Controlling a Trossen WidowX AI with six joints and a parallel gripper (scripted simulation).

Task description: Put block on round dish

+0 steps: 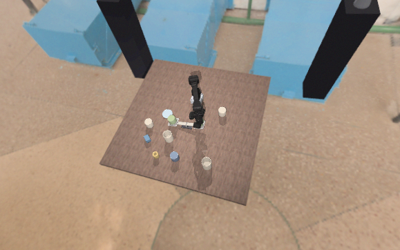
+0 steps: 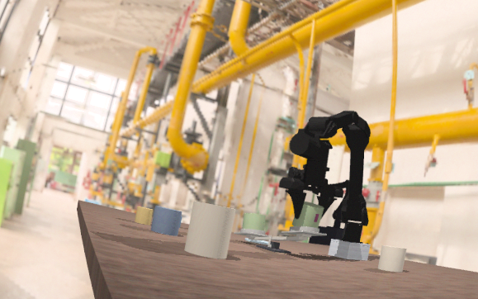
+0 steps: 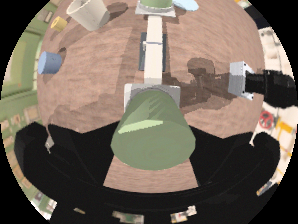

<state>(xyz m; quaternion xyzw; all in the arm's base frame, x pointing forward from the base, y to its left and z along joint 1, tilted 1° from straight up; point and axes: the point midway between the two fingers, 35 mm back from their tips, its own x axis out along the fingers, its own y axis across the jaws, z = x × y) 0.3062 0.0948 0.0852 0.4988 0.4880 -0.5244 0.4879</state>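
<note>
The pale grey block is 2 cm below my gripper tip and 1 cm to the right of it. From my gripper tip the other things lie so: balance: 13 cm to the right, 6 cm below, 1 cm behind; then blue cylinder: 31 cm ahead, 17 cm to the right, 7 cm below; then round light blue dish: 35 cm to the right, 11 cm behind, 10 cm below.
</note>
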